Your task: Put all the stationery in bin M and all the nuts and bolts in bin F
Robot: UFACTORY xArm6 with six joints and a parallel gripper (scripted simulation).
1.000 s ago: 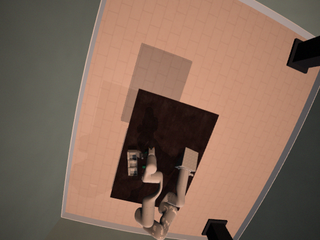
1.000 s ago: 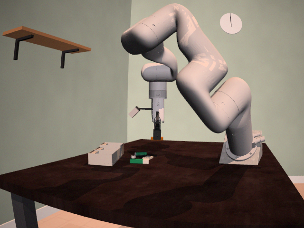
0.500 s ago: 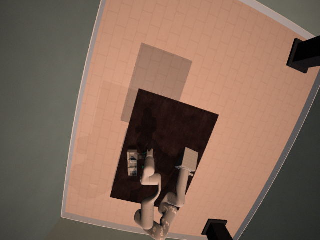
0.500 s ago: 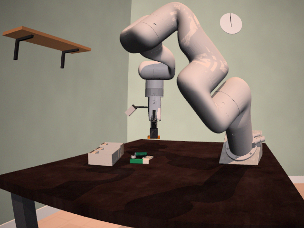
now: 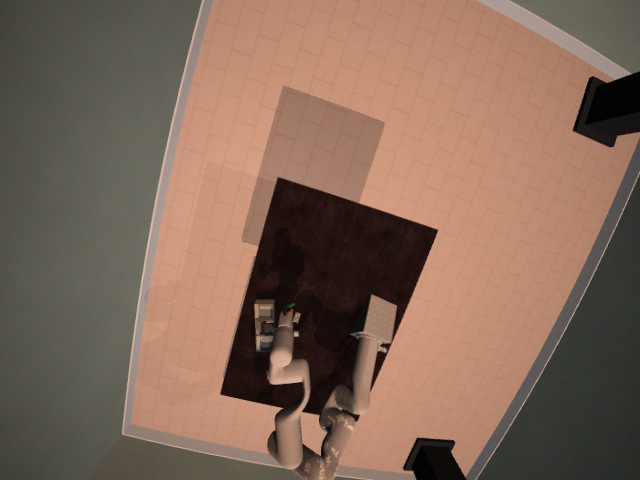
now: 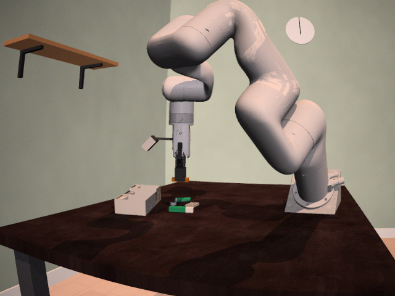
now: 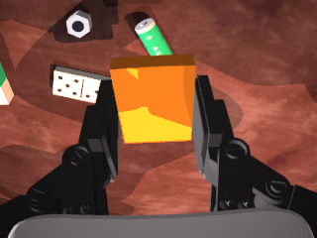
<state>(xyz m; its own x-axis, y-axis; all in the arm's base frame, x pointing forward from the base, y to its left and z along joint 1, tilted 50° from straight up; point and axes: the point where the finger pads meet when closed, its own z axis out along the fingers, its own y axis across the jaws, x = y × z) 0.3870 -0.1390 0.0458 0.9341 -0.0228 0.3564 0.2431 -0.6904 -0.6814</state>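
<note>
The pale double bin is 120 mm to the left of my hand, 90 mm ahead of it and 60 mm below it. From my hand the other things lie so: orange block 20 mm below; green cylinder 80 mm below, 10 mm behind; steel nut 80 mm below, 60 mm to the left.
</note>
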